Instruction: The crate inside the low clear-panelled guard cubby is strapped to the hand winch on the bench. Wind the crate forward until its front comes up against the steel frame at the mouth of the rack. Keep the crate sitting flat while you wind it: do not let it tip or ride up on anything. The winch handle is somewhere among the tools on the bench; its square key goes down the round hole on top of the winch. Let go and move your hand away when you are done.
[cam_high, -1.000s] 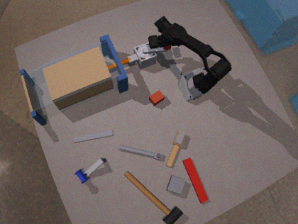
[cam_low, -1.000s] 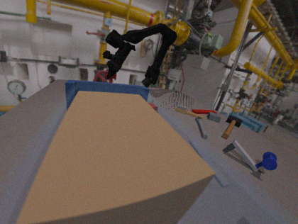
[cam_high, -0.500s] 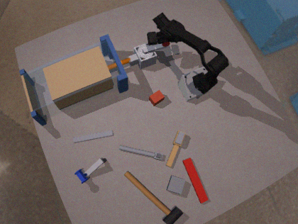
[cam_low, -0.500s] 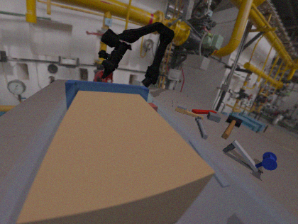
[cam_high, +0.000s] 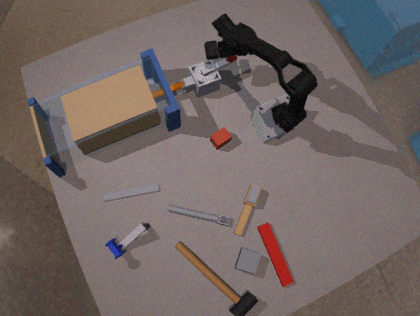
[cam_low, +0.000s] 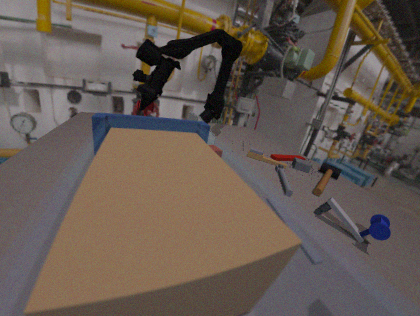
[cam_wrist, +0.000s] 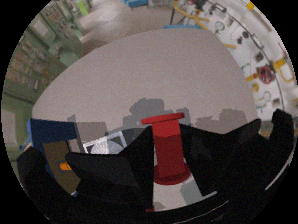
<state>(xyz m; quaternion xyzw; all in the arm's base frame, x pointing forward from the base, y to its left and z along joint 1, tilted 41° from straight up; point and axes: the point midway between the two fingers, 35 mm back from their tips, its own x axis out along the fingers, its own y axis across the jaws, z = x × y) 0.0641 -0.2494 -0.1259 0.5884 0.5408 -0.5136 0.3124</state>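
Now: the red-knobbed crank 40 mm ahead of my gripper tip, 20 mm to the left of it and 30 mm below it. Round my gripper tip: blue steel frame: 270 mm ahead, 20 mm to the left, 20 mm below; then red knob: 10 mm ahead, 20 mm to the left; then grey winch: 90 mm ahead, 20 mm to the left, 100 mm below.
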